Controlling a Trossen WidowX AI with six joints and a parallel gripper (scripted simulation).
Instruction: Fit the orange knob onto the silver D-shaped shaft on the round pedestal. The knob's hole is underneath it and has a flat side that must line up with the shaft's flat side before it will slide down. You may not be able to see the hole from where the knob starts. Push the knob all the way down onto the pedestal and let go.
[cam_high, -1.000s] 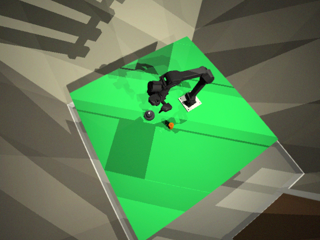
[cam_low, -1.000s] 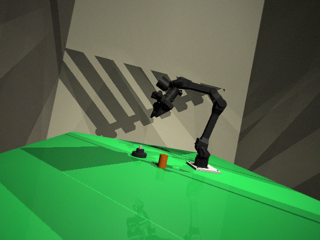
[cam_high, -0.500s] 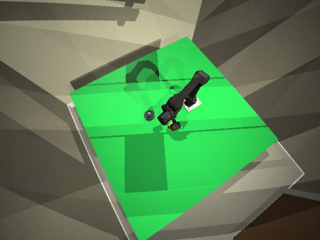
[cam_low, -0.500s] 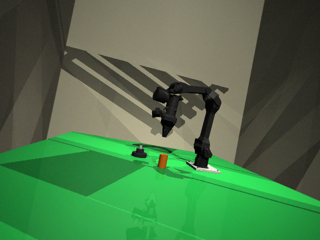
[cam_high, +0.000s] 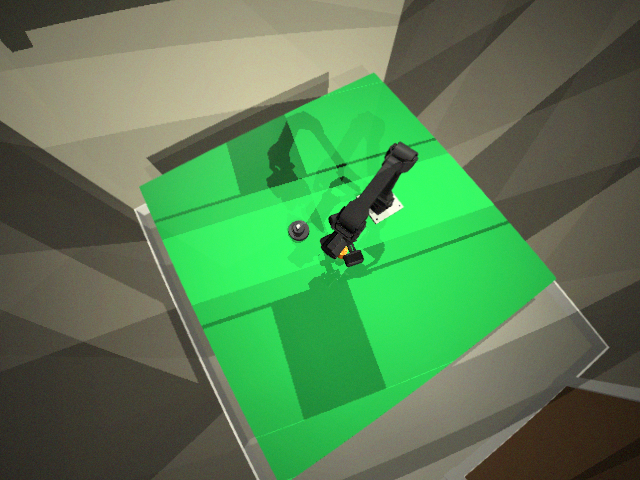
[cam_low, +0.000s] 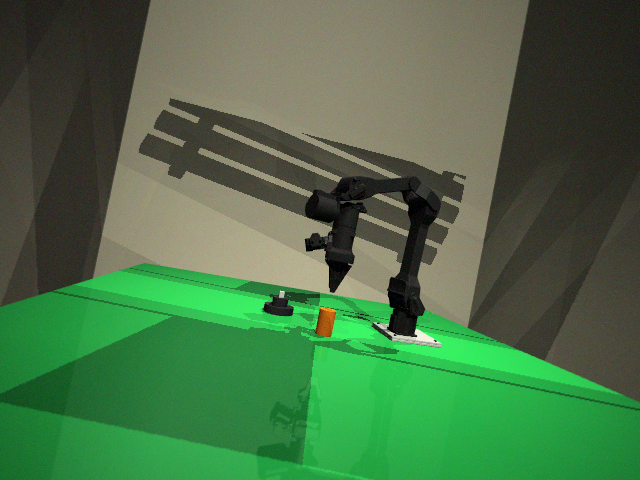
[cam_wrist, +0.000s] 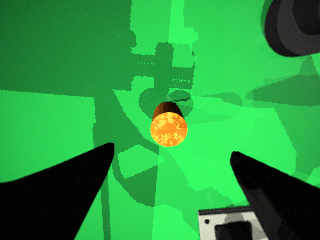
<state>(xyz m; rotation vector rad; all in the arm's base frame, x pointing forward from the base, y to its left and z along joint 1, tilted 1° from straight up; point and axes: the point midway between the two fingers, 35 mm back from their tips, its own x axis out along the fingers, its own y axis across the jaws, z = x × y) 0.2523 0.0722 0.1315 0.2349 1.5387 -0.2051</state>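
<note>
The orange knob lies 6 cm below my gripper tip. Round my gripper tip: round pedestal 8 cm ahead, 18 cm to the right, 8 cm below.
</note>
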